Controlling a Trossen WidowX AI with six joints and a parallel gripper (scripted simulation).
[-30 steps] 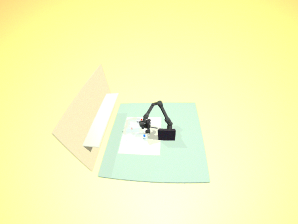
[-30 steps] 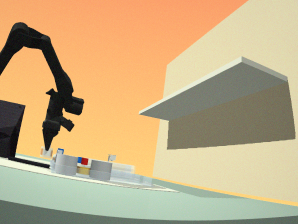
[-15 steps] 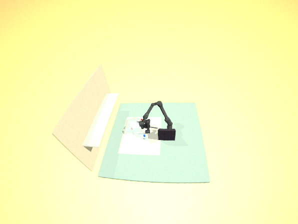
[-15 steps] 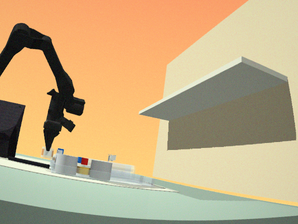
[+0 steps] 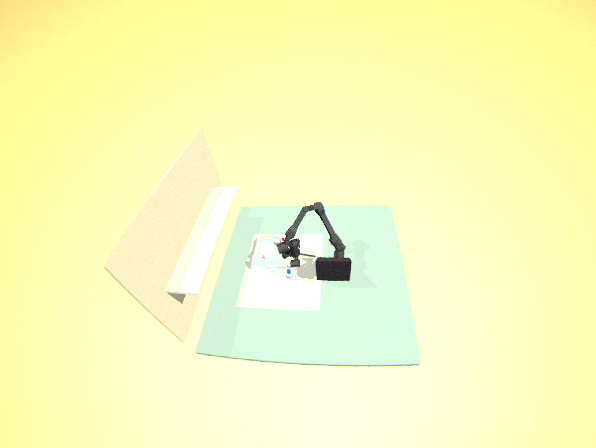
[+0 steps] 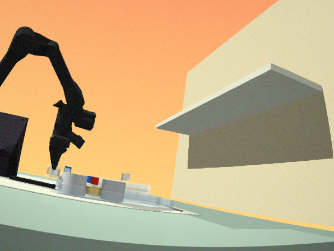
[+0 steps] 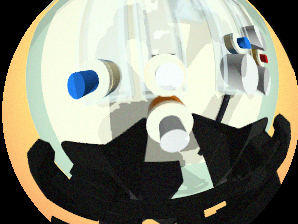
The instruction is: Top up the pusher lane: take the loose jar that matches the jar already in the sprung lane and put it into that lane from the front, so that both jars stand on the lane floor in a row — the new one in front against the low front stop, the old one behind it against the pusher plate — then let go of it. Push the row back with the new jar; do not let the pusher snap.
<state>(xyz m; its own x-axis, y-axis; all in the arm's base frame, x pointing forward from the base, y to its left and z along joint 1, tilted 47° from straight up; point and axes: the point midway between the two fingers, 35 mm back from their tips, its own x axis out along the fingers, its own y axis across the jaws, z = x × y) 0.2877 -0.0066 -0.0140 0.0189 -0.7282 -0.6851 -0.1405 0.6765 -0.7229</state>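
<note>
The clear pusher lane lies 20 cm ahead of my gripper tip and 3 cm below it. Round my gripper tip: shelf (55 cm ahead, 32 cm above, 4 cm to the left).
</note>
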